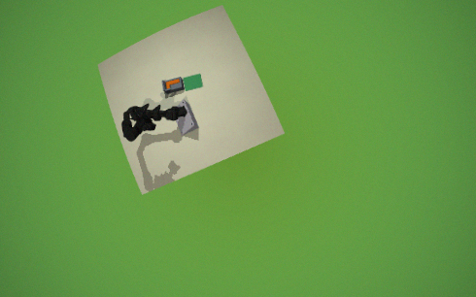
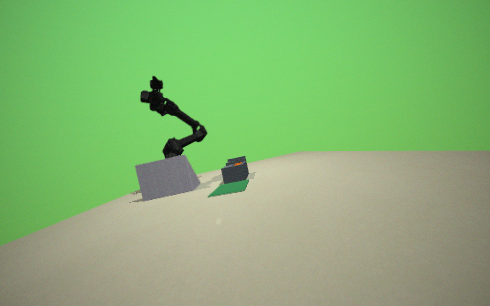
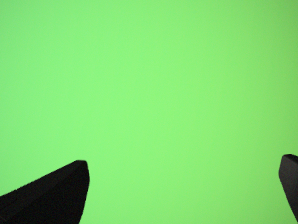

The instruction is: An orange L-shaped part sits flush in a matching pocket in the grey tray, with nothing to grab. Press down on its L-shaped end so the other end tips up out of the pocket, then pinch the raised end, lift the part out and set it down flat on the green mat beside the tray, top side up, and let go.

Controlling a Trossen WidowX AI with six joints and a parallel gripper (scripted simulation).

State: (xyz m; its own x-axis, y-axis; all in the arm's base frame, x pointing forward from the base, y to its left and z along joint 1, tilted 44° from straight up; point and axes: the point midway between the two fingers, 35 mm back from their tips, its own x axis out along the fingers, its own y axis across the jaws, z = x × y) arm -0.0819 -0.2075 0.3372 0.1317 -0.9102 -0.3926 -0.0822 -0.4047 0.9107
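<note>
Right now the orange L-shaped part is 47 cm below my gripper tip, 29 cm ahead of it and 6 cm to the right of it. From my gripper tip the other things lie so: green mat 53 cm below, 24 cm ahead, 22 cm to the right.
</note>
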